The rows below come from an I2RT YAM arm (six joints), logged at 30 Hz.
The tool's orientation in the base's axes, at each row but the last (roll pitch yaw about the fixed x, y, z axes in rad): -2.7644 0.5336 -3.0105; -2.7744 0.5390 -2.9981; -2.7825 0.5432 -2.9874; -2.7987 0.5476 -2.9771; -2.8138 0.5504 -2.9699; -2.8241 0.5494 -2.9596; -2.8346 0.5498 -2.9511; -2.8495 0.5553 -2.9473; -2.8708 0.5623 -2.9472; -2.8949 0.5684 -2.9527; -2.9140 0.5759 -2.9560; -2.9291 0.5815 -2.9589; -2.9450 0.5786 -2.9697
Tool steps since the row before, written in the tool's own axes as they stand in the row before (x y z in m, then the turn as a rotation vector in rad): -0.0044 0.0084 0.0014 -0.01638 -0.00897 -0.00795; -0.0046 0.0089 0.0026 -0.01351 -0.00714 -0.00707; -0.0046 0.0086 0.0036 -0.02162 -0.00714 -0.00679; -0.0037 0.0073 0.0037 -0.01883 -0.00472 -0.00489; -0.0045 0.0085 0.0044 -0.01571 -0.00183 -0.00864; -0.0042 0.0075 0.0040 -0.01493 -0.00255 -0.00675; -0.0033 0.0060 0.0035 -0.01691 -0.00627 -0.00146; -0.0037 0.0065 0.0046 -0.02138 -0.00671 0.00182; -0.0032 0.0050 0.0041 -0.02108 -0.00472 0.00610; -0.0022 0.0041 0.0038 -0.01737 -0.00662 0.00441; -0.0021 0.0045 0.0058 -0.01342 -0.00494 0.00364; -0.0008 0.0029 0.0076 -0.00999 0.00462 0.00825; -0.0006 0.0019 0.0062 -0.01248 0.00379 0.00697
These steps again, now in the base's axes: 0.0050 0.0080 -0.0015 0.00930 -0.00423 0.01754; 0.0057 0.0083 -0.0025 0.00741 -0.00310 0.01480; 0.0061 0.0078 -0.0031 0.01442 -0.00211 0.01876; 0.0052 0.0066 -0.0031 0.01314 -0.00066 0.01509; 0.0062 0.0078 -0.0035 0.00849 0.00254 0.01569; 0.0056 0.0070 -0.0030 0.00888 0.00131 0.01394; 0.0045 0.0056 -0.0027 0.01352 -0.00303 0.01164; 0.0054 0.0061 -0.0034 0.01907 -0.00333 0.01143; 0.0047 0.0047 -0.0028 0.02111 -0.00214 0.00733; 0.0037 0.0038 -0.0028 0.01719 -0.00435 0.00711; 0.0047 0.0040 -0.0044 0.01340 -0.00322 0.00527; 0.0048 0.0021 -0.0063 0.01259 0.00515 -0.00207; 0.0039 0.0013 -0.0051 0.01397 0.00482 0.00048
